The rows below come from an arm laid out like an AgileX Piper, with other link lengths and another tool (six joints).
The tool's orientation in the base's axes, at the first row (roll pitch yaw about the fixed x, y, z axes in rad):
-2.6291 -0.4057 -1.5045
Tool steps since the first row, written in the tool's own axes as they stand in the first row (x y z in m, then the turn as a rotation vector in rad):
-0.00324 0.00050 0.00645 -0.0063 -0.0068 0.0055
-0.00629 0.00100 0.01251 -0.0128 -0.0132 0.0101
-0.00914 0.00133 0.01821 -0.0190 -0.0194 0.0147
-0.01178 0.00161 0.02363 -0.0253 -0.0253 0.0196
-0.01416 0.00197 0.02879 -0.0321 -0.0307 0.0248
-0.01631 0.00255 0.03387 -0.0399 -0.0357 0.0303
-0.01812 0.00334 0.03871 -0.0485 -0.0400 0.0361
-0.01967 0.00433 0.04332 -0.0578 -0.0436 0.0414
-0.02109 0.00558 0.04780 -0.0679 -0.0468 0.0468
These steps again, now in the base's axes. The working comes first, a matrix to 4 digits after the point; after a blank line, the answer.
The tool's axes in the first row as the columns of a matrix, in the base's axes (used below as rounded here):
0.0609 -0.8568 0.5121
-0.9168 -0.2508 -0.3107
0.3947 -0.4505 -0.8008

0.00268 0.00084 -0.00667 0.0083 0.0058 -0.0038
0.00517 0.00163 -0.01295 0.0157 0.0119 -0.0072
0.00763 0.00239 -0.01879 0.0230 0.0177 -0.0105
0.01000 0.00305 -0.02430 0.0302 0.0235 -0.0143
0.01219 0.00354 -0.02953 0.0370 0.0294 -0.0187
0.01417 0.00379 -0.03471 0.0437 0.0361 -0.0239
0.01586 0.00375 -0.03966 0.0498 0.0433 -0.0300
0.01728 0.00349 -0.04441 0.0550 0.0511 -0.0363
0.01841 0.00308 -0.04912 0.0599 0.0594 -0.0432

